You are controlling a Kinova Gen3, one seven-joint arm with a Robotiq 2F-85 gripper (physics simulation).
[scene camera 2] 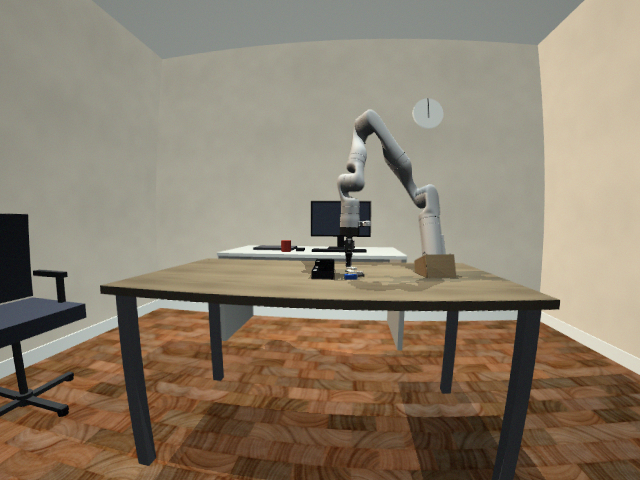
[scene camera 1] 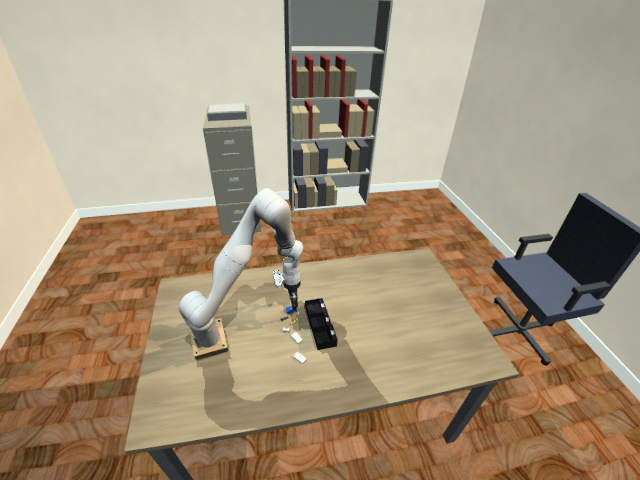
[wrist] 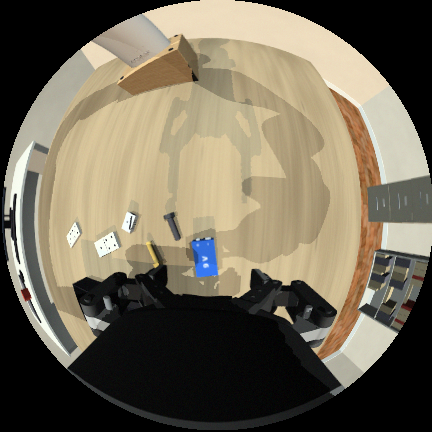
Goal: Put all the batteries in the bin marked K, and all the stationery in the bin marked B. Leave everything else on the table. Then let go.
Scene:
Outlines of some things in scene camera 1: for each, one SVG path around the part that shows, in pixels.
A black three-compartment bin tray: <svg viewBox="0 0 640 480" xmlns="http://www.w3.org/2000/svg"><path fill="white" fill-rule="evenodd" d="M323 298L305 301L305 308L317 350L336 347L338 341Z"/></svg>

